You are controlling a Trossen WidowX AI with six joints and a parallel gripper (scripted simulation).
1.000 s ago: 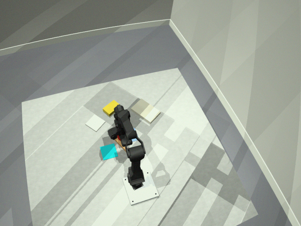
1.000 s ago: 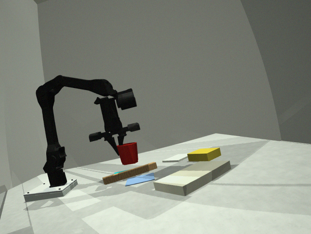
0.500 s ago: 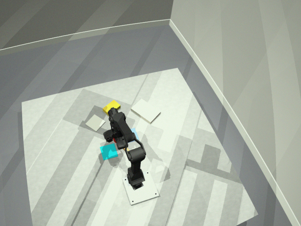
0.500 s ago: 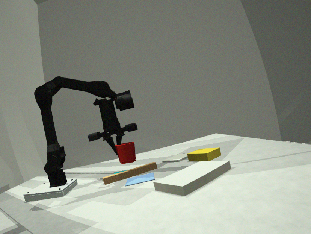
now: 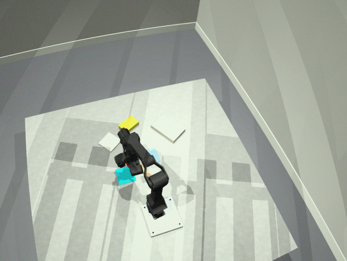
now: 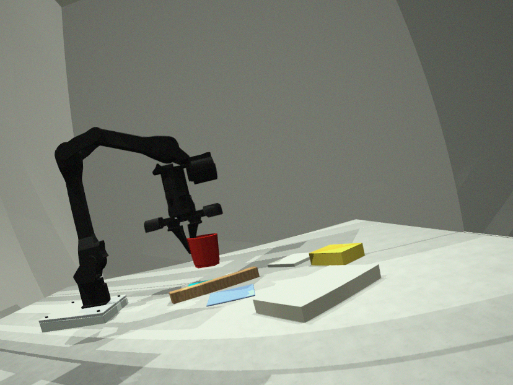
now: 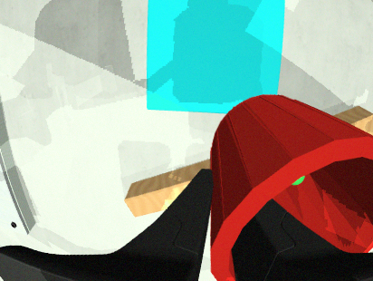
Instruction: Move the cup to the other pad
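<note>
Right now the wooden bar is 90 mm below my gripper tip, 40 mm to the right of it and 30 mm ahead of it. Also, from my gripper tip: thin white plate (250 mm ahead, 90 mm below, 40 mm to the left); cup (30 mm ahead, 10 mm to the right); light blue pad (130 mm to the right, 100 mm below, 50 mm ahead).
</note>
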